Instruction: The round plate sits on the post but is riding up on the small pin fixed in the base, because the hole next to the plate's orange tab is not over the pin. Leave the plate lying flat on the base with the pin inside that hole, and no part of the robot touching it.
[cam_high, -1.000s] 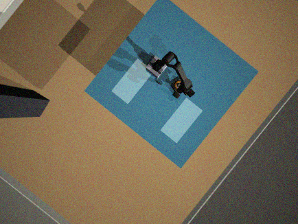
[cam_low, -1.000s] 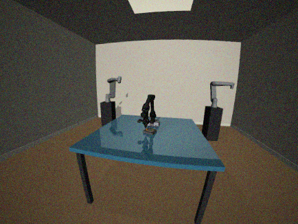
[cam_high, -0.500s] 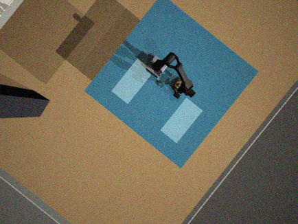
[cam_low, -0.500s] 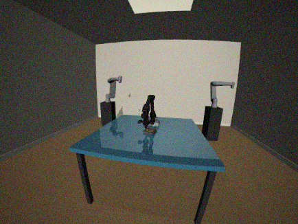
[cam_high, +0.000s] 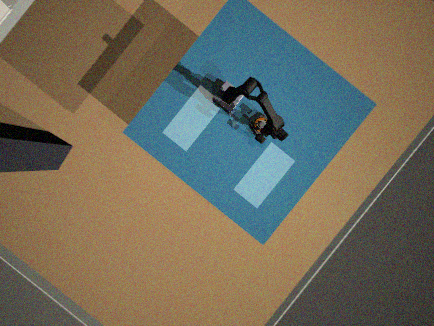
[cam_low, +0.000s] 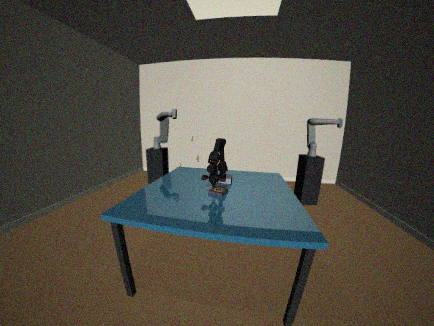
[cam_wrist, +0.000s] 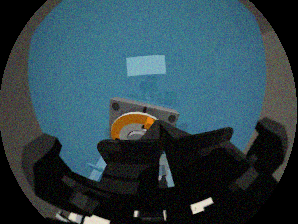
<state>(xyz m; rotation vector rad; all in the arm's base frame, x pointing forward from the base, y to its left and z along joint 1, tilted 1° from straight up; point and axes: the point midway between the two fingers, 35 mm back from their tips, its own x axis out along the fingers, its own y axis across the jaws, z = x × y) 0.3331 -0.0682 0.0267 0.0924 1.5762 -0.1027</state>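
Now: gripper tip 30 mm to the right of the round plate, 20 mm past it and 10 mm above it.
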